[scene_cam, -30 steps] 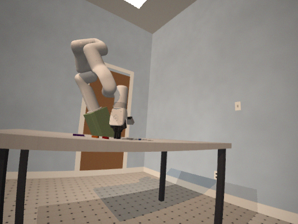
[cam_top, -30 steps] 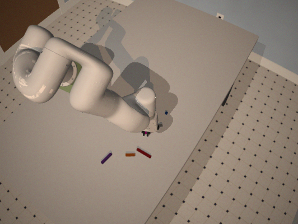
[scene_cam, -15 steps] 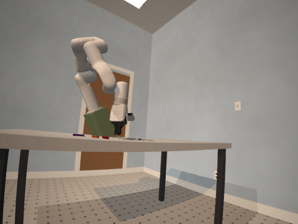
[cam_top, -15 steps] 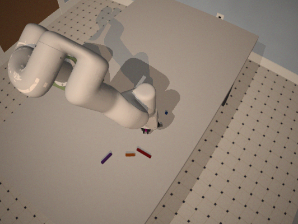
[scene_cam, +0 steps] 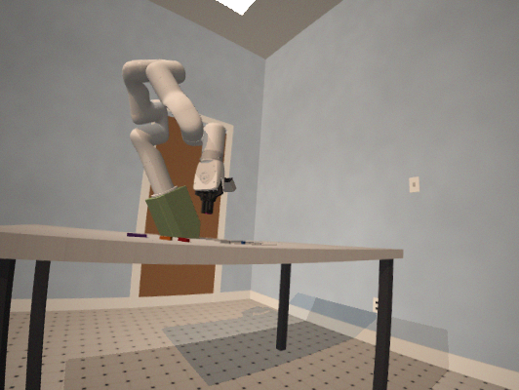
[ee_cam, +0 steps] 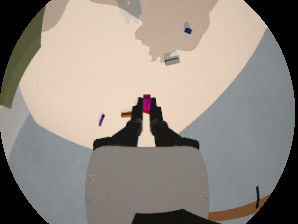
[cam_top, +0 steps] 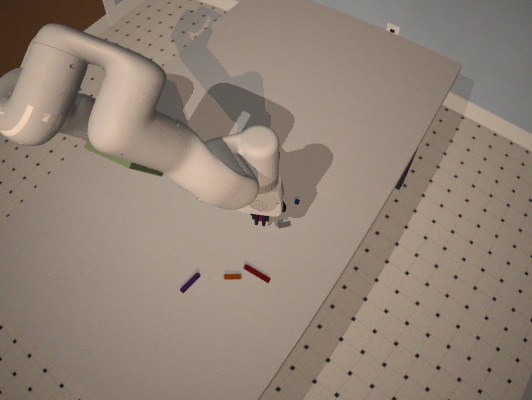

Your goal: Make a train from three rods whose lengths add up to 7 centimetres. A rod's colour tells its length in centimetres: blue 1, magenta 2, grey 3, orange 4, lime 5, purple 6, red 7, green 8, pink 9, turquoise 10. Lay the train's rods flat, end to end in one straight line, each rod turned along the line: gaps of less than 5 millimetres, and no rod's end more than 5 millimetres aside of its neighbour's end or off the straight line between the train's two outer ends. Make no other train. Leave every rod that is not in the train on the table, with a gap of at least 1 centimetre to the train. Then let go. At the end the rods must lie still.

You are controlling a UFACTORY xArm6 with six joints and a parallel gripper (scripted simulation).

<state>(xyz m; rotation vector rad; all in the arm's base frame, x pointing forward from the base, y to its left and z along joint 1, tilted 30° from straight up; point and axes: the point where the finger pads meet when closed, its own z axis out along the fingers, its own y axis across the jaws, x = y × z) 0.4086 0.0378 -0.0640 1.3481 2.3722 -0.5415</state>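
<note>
Right now the blue rod is 10 mm ahead of my hand, 140 mm to the left of it and 110 mm below it. The rest, counted from my hand: red rod: 50 mm ahead, 80 mm to the right, 110 mm below; then magenta rod: 10 mm to the left, 20 mm below; then grey rod: 20 mm ahead, 60 mm to the left, 110 mm below.
</note>
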